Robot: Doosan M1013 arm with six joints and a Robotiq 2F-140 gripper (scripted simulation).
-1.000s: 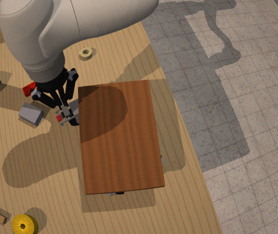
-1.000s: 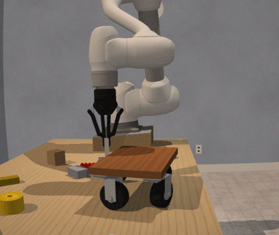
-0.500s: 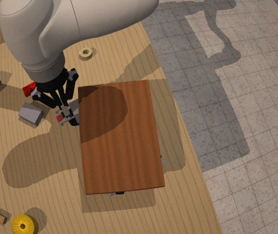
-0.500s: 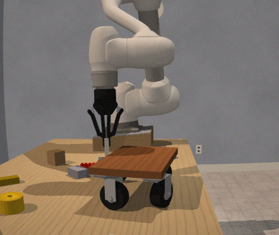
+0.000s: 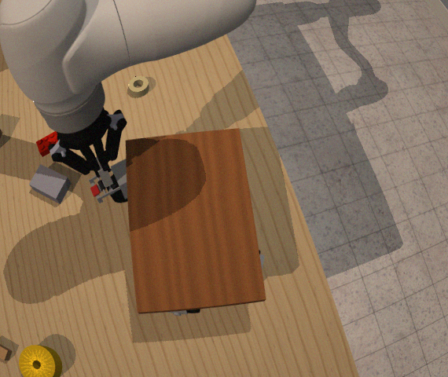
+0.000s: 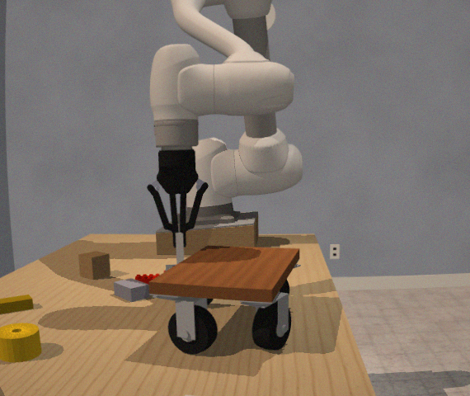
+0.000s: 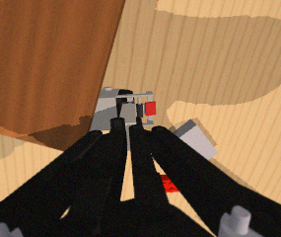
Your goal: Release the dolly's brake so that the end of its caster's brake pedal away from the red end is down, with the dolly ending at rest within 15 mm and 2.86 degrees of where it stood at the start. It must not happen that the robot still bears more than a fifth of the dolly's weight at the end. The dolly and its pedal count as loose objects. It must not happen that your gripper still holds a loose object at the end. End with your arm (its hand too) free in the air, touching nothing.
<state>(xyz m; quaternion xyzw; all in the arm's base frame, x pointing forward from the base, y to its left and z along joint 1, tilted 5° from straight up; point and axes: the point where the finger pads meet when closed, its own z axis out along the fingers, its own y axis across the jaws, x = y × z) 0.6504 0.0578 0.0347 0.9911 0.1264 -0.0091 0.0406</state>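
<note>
Right now the brake pedal is 10 mm to the right of my hand and 50 mm below it. Also, from my hand: pale ring 250 mm behind, 90 mm to the left, 120 mm below; grey block 60 mm behind, 140 mm to the right, 120 mm below; red toy brick 160 mm behind, 130 mm to the right, 120 mm below.
</note>
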